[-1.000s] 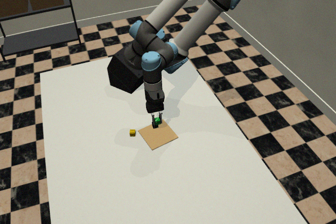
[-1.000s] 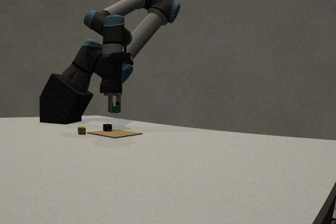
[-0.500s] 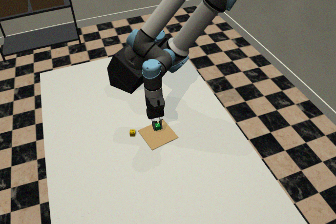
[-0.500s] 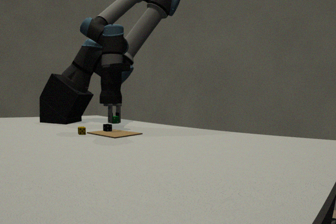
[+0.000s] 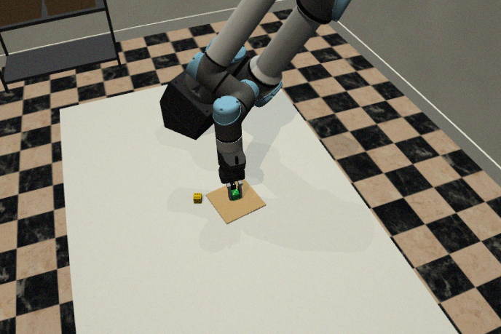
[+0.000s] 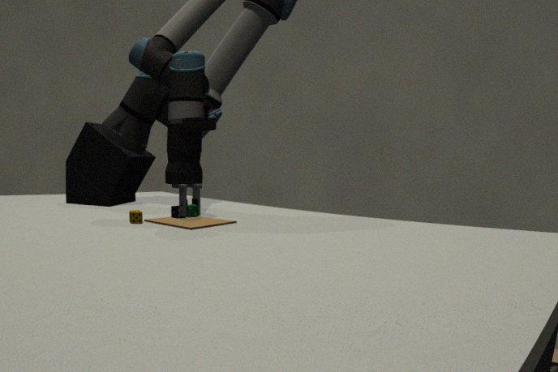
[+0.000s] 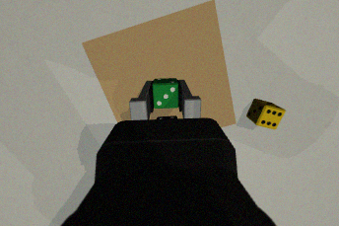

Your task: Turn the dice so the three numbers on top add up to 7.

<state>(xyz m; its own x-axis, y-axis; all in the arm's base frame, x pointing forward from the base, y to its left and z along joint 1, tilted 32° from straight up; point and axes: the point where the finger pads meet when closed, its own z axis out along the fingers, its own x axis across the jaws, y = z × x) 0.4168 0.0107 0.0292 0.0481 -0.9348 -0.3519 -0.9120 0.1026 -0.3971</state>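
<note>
Right now my hand is 1 cm above the green die. Round my hand: yellow die (3 cm behind, 12 cm to the right, 2 cm below); black die (5 cm behind, 2 cm below); tan mat (3 cm below).
</note>
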